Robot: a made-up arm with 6 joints. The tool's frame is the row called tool.
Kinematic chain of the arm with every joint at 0, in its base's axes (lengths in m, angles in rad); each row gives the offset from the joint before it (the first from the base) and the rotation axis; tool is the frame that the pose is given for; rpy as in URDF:
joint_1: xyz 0 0 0.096 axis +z
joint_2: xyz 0 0 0 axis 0.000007 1 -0.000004
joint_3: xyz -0.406 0 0.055 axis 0.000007 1 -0.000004
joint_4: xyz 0.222 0 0.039 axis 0.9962 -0.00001 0.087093
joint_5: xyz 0 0 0 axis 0.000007 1 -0.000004
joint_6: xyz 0.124 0 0.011 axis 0.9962 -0.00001 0.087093
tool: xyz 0 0 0 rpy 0 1.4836 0
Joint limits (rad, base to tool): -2.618..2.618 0..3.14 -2.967..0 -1.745..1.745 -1.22..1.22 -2.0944..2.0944
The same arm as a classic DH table. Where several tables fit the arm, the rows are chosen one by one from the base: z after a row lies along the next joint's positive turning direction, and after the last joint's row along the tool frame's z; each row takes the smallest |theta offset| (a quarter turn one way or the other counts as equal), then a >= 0, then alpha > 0; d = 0 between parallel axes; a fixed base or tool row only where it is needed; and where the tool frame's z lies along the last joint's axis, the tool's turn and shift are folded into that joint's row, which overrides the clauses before.
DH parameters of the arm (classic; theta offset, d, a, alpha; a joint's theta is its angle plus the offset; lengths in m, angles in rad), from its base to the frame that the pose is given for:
joint_1: 0 0.096 0 -1.5708
joint_2: 0.1346 0 -0.4097 0
joint_3: 1.3489 0 -0.0195 1.5708
joint_4: 0 0.2246 0 -1.5708
joint_5: 0 0 -0.0002 1.5708
joint_6: 0 0.1245 0 0
Joint limits (rad, base to tool): -2.618..2.618 0..3.14 -2.967..0 -1.745..1.745 -1.22..1.22 -2.0944..2.0944

